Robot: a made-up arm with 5 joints.
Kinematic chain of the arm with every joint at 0, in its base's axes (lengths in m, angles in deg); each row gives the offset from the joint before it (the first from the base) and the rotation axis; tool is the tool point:
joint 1: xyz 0 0 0.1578 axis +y
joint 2: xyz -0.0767 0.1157 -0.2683 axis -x
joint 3: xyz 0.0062 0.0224 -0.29 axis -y
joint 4: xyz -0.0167 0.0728 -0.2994 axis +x
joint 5: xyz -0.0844 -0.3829 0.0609 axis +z
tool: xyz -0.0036 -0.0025 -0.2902
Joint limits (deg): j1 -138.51..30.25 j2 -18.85..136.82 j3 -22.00..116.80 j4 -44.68..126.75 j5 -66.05..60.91
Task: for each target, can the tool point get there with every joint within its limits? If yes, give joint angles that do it. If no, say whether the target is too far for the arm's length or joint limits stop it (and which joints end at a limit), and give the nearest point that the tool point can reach.
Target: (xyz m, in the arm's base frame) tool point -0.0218 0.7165 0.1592
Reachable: no: joint limits stop it (at a limit: joint 1, joint 2, joint 3, joint 4, joint 5) | nearest point -0.1241 0.6528 0.6162 | short by 0.473 m
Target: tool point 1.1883 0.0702 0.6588
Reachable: yes | joints -104.99 9.22 27.05 62.03 7.90
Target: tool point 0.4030 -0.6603 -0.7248
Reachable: yes | joints -40.06 54.39 -6.49 58.44 -33.57
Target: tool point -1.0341 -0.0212 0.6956
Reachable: no: joint limits stop it (at a limit: joint 1, joint 2) | nearest point -0.5364 -0.1109 0.5206 | short by 0.535 m
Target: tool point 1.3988 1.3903 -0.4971
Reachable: no: too far | nearest point 0.9732 0.7605 -0.2978 | short by 0.786 m
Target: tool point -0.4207 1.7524 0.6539
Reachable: no: too far | nearest point -0.0263 0.7085 0.7473 | short by 1.120 m
